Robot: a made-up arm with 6 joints.
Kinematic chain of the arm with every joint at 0, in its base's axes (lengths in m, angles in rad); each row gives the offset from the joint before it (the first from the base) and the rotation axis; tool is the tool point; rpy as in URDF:
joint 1: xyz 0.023 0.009 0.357 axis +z
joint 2: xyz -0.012 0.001 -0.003 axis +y
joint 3: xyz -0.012 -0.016 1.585 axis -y
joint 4: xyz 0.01 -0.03 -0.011 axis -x
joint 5: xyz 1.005 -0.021 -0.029 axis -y
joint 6: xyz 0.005 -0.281 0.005 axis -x
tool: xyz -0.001 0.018 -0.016 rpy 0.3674 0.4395 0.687
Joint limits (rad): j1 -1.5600..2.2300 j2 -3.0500..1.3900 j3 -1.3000..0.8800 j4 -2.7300..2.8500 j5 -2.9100..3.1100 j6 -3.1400..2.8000
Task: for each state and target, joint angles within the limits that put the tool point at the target. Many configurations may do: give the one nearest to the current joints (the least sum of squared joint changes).
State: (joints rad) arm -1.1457 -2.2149 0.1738 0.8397 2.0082 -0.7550
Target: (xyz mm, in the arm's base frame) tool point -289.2 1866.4 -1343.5
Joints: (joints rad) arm -1.5193 -2.5233 0.8111 1.0091 2.0030 -0.7229
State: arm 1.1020 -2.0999 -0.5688 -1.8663 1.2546 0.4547
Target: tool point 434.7 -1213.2 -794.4
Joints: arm 1.9215 -2.9531 0.0737 -1.7368 1.2636 0.4359
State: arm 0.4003 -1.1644 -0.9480 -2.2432 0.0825 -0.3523
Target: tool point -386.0 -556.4 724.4
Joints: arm 1.1123 -1.6673 -0.8988 -2.0688 0.0832 -0.3747
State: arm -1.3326 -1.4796 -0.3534 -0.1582 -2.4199 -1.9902
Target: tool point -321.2 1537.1 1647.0
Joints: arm -1.5600 -1.3999 0.2317 -0.1520 -2.4027 -1.9574
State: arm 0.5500 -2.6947 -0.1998 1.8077 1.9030 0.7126
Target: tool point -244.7 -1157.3 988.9
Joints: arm 1.3053 -1.8023 -0.8430 1.6266 1.8864 0.7035
